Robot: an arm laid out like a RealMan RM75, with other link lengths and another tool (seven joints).
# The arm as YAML. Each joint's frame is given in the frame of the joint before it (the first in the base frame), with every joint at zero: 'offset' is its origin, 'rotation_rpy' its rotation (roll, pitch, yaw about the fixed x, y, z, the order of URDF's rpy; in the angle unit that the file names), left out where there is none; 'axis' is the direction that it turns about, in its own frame. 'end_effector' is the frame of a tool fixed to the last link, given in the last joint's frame.
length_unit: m
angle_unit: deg
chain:
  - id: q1
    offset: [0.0, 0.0, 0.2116]
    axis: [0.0, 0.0, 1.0]
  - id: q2
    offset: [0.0, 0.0, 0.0]
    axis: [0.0, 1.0, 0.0]
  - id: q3
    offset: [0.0, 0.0, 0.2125]
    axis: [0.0, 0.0, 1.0]
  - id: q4
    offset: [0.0, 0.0, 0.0]
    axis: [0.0, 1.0, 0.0]
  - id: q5
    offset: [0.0, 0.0, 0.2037]
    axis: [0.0, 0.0, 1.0]
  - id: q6
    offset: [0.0, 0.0, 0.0]
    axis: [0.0, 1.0, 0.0]
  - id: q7
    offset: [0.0, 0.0, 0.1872]
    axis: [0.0, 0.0, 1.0]
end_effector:
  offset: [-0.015, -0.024, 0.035]
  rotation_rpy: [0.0, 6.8, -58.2]
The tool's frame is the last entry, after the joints.
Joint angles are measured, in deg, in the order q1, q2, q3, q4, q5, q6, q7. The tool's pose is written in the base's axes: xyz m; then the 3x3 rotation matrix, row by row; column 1 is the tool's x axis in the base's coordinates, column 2 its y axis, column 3 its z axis. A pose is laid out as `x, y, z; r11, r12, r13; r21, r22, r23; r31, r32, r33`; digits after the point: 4 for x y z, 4 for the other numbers.
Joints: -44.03, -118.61, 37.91, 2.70, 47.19, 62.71, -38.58
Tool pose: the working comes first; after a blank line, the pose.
Where each joint sits with the arm in this pose, in the base's axes (m; each line is computed from the numbers above, not from the rounded line before):
q1: 0.0000 0.0000 0.2116
q2: 0.0000 0.0000 0.2116
q3: -0.1341 0.1297 0.1098
q4: -0.1341 0.1297 0.1098
q5: -0.2611 0.2606 0.0191
q6: -0.2611 0.2606 0.0191
q7: -0.2009 0.4363 -0.0043
the tool: -0.2164 0.4779 -0.0119

-0.2164, 0.4779, -0.0119; -0.5151, 0.8160, 0.2623; 0.1619, -0.2079, 0.9647; 0.8417, 0.5393, -0.0251
